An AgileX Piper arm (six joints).
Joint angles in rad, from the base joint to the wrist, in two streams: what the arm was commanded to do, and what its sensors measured. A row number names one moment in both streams.
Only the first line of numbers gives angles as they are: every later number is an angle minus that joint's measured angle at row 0.
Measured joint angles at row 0: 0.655 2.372 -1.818 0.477 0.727 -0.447
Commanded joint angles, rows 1 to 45: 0.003 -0.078 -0.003 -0.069 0.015 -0.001; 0.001 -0.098 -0.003 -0.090 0.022 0.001; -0.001 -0.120 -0.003 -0.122 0.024 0.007; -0.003 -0.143 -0.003 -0.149 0.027 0.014; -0.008 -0.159 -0.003 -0.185 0.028 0.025; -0.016 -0.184 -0.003 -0.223 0.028 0.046; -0.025 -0.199 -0.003 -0.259 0.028 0.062; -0.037 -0.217 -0.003 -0.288 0.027 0.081; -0.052 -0.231 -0.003 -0.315 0.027 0.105; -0.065 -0.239 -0.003 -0.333 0.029 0.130; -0.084 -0.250 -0.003 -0.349 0.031 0.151; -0.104 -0.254 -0.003 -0.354 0.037 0.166; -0.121 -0.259 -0.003 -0.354 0.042 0.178; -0.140 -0.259 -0.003 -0.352 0.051 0.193; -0.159 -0.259 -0.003 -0.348 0.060 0.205; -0.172 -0.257 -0.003 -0.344 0.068 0.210; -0.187 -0.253 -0.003 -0.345 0.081 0.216; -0.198 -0.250 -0.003 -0.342 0.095 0.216; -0.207 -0.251 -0.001 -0.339 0.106 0.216; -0.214 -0.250 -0.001 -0.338 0.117 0.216; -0.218 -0.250 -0.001 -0.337 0.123 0.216; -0.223 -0.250 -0.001 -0.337 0.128 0.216; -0.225 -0.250 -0.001 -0.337 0.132 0.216; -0.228 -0.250 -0.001 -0.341 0.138 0.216; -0.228 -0.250 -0.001 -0.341 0.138 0.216; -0.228 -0.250 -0.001 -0.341 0.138 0.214; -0.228 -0.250 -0.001 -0.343 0.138 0.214; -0.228 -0.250 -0.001 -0.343 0.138 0.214; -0.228 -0.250 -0.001 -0.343 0.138 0.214; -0.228 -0.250 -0.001 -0.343 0.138 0.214; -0.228 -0.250 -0.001 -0.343 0.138 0.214; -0.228 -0.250 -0.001 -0.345 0.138 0.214; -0.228 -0.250 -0.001 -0.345 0.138 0.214; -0.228 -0.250 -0.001 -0.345 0.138 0.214; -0.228 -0.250 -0.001 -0.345 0.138 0.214; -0.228 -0.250 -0.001 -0.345 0.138 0.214; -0.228 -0.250 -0.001 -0.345 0.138 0.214; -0.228 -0.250 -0.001 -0.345 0.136 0.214; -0.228 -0.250 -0.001 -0.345 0.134 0.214; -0.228 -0.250 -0.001 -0.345 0.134 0.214; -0.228 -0.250 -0.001 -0.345 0.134 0.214; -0.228 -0.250 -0.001 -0.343 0.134 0.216; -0.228 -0.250 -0.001 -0.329 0.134 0.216; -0.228 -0.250 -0.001 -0.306 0.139 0.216; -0.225 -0.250 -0.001 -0.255 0.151 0.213
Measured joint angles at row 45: -0.222 -0.249 0.000 -0.335 0.141 0.214
